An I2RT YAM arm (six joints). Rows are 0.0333 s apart.
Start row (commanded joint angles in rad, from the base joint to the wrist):
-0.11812 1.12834 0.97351 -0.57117 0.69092 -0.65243
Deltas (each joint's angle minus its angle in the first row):
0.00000 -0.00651 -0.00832 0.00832 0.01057 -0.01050
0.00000 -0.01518 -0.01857 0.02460 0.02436 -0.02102
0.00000 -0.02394 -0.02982 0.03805 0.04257 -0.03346
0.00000 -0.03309 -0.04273 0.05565 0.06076 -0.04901
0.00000 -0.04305 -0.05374 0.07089 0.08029 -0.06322
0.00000 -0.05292 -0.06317 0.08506 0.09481 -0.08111
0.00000 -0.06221 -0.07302 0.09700 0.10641 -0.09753
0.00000 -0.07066 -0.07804 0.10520 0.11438 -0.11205
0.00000 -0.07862 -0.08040 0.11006 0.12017 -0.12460
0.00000 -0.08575 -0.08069 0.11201 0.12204 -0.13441
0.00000 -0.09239 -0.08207 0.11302 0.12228 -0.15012
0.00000 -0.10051 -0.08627 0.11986 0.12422 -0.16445
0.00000 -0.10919 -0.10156 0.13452 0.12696 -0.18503
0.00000 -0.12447 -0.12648 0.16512 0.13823 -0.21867
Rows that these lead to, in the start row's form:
-0.11812 1.12183 0.96519 -0.56285 0.70149 -0.66293
-0.11812 1.11316 0.95494 -0.54657 0.71528 -0.67345
-0.11812 1.10440 0.94369 -0.53312 0.73349 -0.68589
-0.11812 1.09525 0.93078 -0.51552 0.75168 -0.70144
-0.11812 1.08529 0.91977 -0.50028 0.77121 -0.71565
-0.11812 1.07542 0.91034 -0.48611 0.78573 -0.73354
-0.11812 1.06613 0.90049 -0.47417 0.79733 -0.74996
-0.11812 1.05768 0.89547 -0.46597 0.80530 -0.76448
-0.11812 1.04972 0.89311 -0.46111 0.81109 -0.77703
-0.11812 1.04259 0.89282 -0.45916 0.81296 -0.78684
-0.11812 1.03595 0.89144 -0.45815 0.81320 -0.80255
-0.11812 1.02783 0.88724 -0.45131 0.81514 -0.81688
-0.11812 1.01915 0.87195 -0.43665 0.81788 -0.83746
-0.11812 1.00387 0.84703 -0.40605 0.82915 -0.87110

